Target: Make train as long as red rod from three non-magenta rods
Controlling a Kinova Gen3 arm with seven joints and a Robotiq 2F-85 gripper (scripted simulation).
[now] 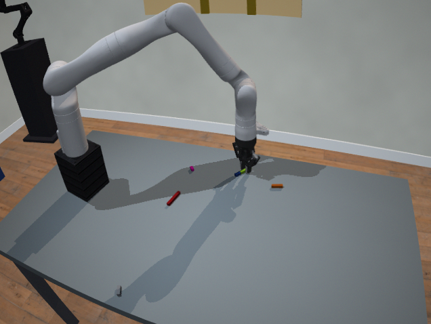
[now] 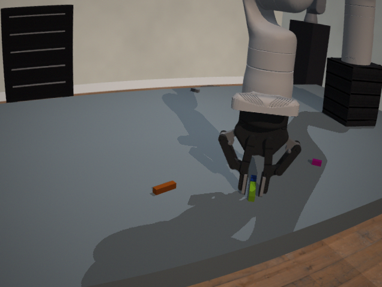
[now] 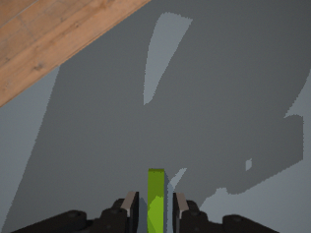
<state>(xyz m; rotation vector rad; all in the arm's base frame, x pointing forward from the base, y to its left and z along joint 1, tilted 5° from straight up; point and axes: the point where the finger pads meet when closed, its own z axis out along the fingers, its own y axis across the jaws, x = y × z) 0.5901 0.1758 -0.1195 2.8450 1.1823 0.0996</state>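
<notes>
Right now my hand is 10 mm above the lime rod. From my hand the other things lie so: magenta rod 200 mm behind, 20 mm to the right, 10 mm below; red rod 230 mm behind, 190 mm to the right, 10 mm below; orange rod 120 mm ahead, 80 mm to the right, 10 mm below.
</notes>
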